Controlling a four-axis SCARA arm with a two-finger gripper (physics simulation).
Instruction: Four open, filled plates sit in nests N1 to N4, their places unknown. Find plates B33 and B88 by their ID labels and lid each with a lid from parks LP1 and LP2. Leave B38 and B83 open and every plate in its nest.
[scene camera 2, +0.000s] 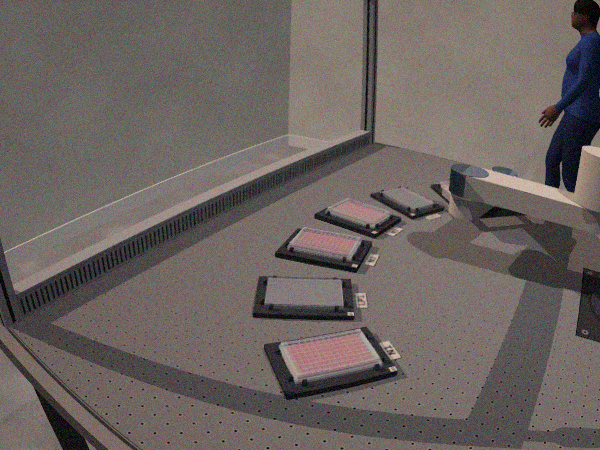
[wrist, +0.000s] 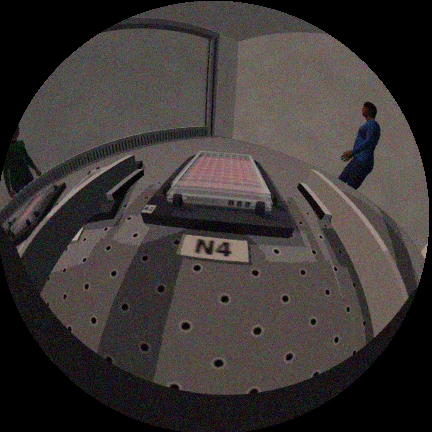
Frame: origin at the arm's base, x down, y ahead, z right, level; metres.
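Seen in the pictures: gripper, fingertip midpoint: (wrist: 220, 164).
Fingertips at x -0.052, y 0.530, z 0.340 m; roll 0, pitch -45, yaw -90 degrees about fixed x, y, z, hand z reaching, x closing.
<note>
A point is followed by its place in that frame.
In the wrist view an open plate with pink wells (wrist: 220, 172) {x -0.038, y 0.542, z 0.352 m} sits in its dark nest (wrist: 215, 218) {x -0.025, y 0.505, z 0.316 m} behind the label N4 (wrist: 214, 248) {x -0.015, y 0.491, z 0.304 m}. The plate's small ID label (wrist: 239, 203) {x -0.029, y 0.504, z 0.339 m} is on its near side, too blurred to read surely. My gripper (wrist: 220, 164) {x -0.052, y 0.530, z 0.340 m} is open and empty, its fingers left and right of the nest and apart from it. In the scene view pink plates sit in N1 (scene camera 2: 330, 352) {x -0.038, y 0.516, z -0.423 m} and two farther nests (scene camera 2: 325, 242) {x -0.038, y 0.703, z -0.130 m} (scene camera 2: 359, 212) {x -0.038, y 0.719, z 0.046 m}. Grey lids (scene camera 2: 304, 292) {x -0.031, y 0.642, z -0.297 m} (scene camera 2: 407, 199) {x -0.031, y 0.666, z 0.211 m} lie on the two parks. The arm largely hides N4.
The white arm (scene camera 2: 535, 192) {x -0.213, y 0.307, z -0.033 m} reaches in from the right. A dark park (wrist: 102, 212) {x -0.022, y 0.576, z 0.239 m} and another pink plate (wrist: 34, 210) {x -0.035, y 0.670, z 0.100 m} show at the left of the wrist view, partly hidden by the left finger. A slotted rail (scene camera 2: 200, 212) {x -0.039, y 1.004, z -0.167 m} edges the table. A person in blue (scene camera 2: 580, 85) (wrist: 366, 140) stands behind.
</note>
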